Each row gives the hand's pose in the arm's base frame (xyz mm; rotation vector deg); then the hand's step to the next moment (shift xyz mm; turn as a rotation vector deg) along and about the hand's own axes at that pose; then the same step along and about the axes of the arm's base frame.
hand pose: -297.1 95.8 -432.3 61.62 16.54 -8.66
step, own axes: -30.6 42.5 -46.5 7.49 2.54 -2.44
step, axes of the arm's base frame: -25.4 60.4 24.6 7.41 3.48 -1.22
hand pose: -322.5 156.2 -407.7 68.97 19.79 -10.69
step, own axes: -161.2 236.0 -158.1 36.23 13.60 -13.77
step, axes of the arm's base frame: -100.0 224.3 215.3 35.94 19.15 -5.37
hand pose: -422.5 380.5 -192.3 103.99 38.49 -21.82
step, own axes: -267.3 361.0 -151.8 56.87 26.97 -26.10
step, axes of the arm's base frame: 1.1 -9.4 474.0 59.56 32.98 -2.66
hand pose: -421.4 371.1 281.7 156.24 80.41 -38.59
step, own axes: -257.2 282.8 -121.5 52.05 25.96 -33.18
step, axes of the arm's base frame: 134.1 -345.9 152.5 58.96 31.21 5.76
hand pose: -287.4 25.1 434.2 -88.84 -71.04 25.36
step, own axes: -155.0 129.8 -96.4 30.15 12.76 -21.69
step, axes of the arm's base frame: 76.6 -169.8 -124.3 35.00 16.67 6.26
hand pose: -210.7 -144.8 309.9 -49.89 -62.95 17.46
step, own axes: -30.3 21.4 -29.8 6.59 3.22 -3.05
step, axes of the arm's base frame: 16.3 -18.5 -40.7 6.26 4.70 1.34
